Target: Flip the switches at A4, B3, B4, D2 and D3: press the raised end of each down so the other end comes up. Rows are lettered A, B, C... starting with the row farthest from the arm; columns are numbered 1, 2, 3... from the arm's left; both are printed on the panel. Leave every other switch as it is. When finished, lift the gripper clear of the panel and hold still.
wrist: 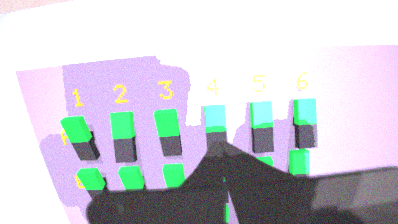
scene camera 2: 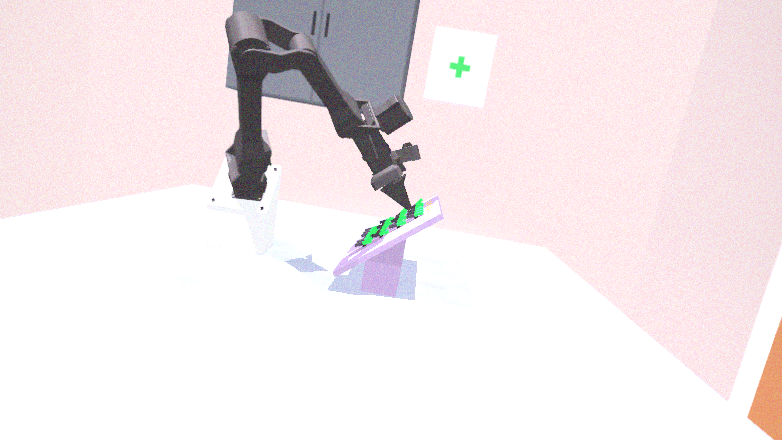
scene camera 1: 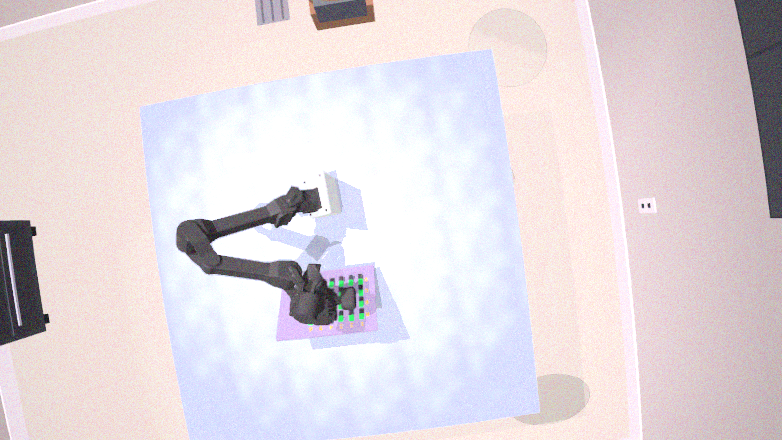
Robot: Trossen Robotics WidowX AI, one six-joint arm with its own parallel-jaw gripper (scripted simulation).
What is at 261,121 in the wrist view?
A switch.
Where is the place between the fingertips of my gripper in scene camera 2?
At 410,209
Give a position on a switch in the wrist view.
At 215,116
